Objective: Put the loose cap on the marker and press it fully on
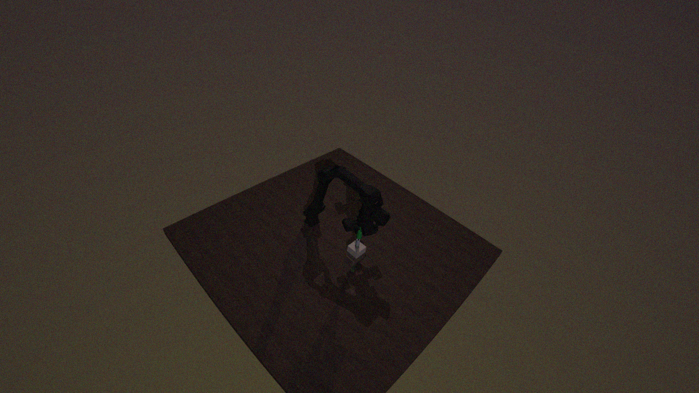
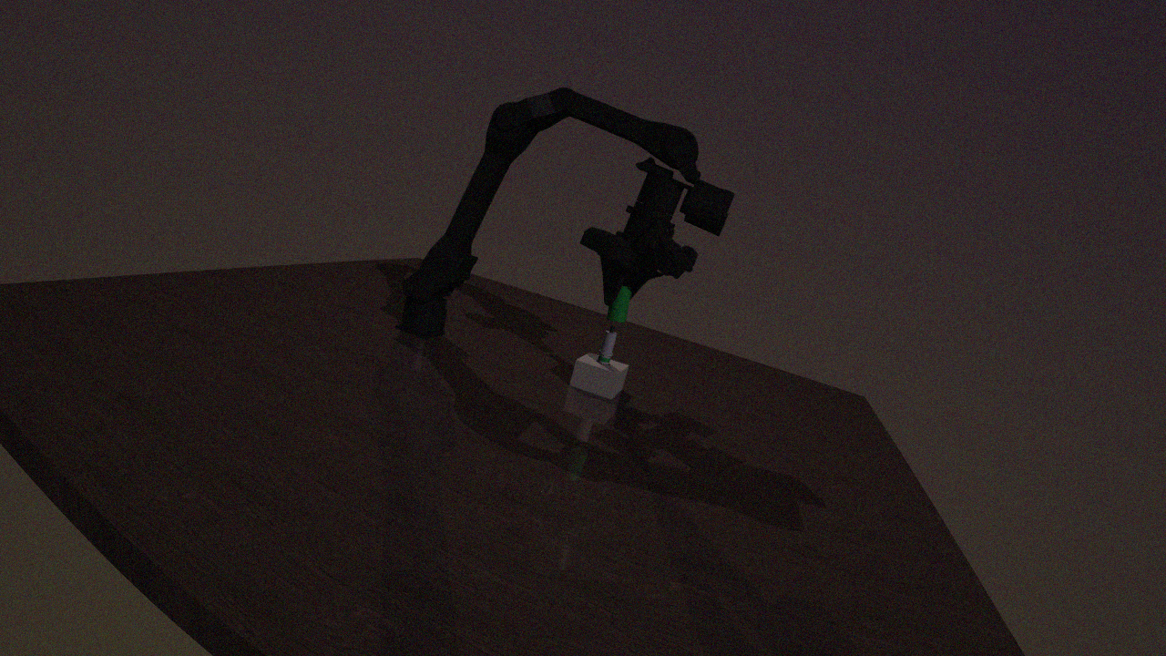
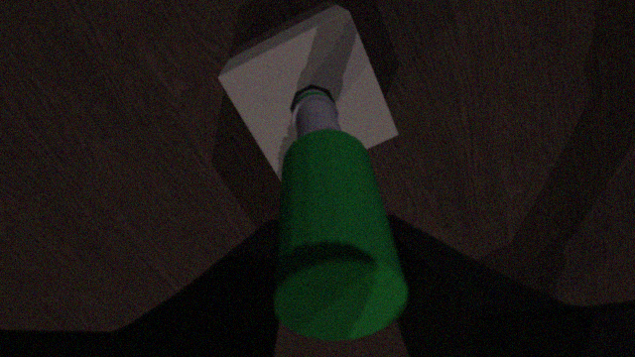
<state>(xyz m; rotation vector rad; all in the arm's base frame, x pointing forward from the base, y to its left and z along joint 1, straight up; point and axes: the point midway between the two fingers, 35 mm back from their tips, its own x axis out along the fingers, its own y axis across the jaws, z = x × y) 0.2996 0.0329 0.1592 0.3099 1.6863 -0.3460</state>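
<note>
My gripper tip is now 11 cm above the white holder block and 1 cm short of it. Round my gripper tip: green cap (1 cm ahead, 1 cm above).
</note>
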